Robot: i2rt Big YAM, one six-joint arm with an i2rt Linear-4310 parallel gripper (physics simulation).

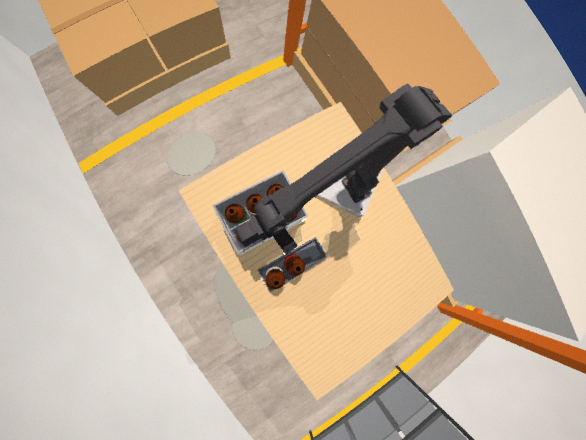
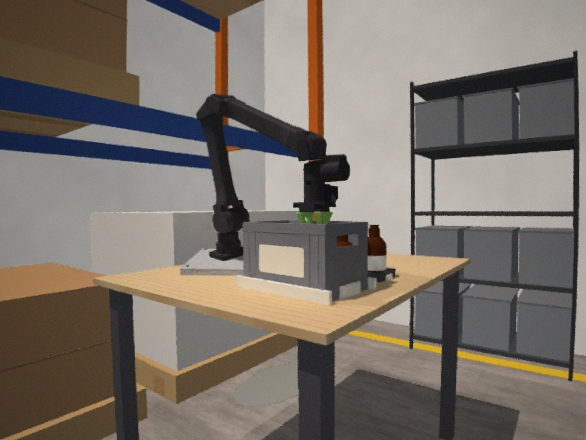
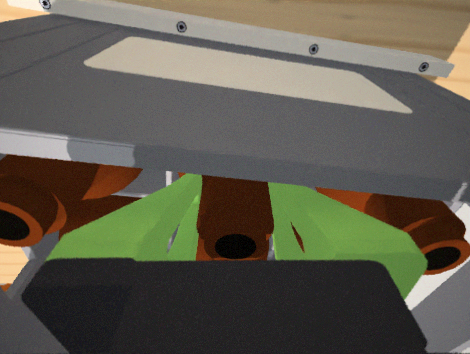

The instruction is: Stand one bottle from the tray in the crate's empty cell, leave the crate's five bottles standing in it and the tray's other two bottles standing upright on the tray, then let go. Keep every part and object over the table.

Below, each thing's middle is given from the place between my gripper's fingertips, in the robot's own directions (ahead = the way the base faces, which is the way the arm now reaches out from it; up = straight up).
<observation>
My hand is 70 mm short of the white-labelled bottle (image 2: 377,250), 190 mm to the right of it and 40 mm above it.
</observation>
